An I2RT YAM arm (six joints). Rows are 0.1 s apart.
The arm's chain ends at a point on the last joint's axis. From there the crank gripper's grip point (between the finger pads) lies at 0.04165 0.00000 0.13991 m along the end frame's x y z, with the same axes.
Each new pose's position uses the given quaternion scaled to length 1; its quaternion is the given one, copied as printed.
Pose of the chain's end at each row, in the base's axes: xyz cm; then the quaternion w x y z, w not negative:
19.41 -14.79 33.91 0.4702 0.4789 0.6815 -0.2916
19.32 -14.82 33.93 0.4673 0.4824 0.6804 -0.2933
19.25 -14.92 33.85 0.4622 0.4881 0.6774 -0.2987
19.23 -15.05 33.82 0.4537 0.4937 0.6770 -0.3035
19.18 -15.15 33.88 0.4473 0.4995 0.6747 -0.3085
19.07 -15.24 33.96 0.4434 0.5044 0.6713 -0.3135
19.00 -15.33 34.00 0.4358 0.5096 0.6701 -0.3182
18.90 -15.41 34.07 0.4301 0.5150 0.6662 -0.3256
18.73 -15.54 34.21 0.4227 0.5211 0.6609 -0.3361
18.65 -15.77 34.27 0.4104 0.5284 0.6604 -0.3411
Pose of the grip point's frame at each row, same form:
24.06 -25.08 24.65 0.4702 0.4789 0.6815 -0.2916
23.85 -25.12 24.63 0.4673 0.4824 0.6804 -0.2933
23.53 -25.29 24.51 0.4622 0.4881 0.6774 -0.2987
23.21 -25.43 24.36 0.4537 0.4937 0.6770 -0.3035
22.89 -25.57 24.35 0.4473 0.4995 0.6747 -0.3085
22.57 -25.72 24.42 0.4434 0.5044 0.6713 -0.3135
22.22 -25.82 24.37 0.4358 0.5096 0.6701 -0.3182
21.81 -25.99 24.44 0.4301 0.5150 0.6662 -0.3256
21.23 -26.23 24.59 0.4227 0.5211 0.6609 -0.3361
20.75 -26.40 24.49 0.4104 0.5284 0.6604 -0.3411

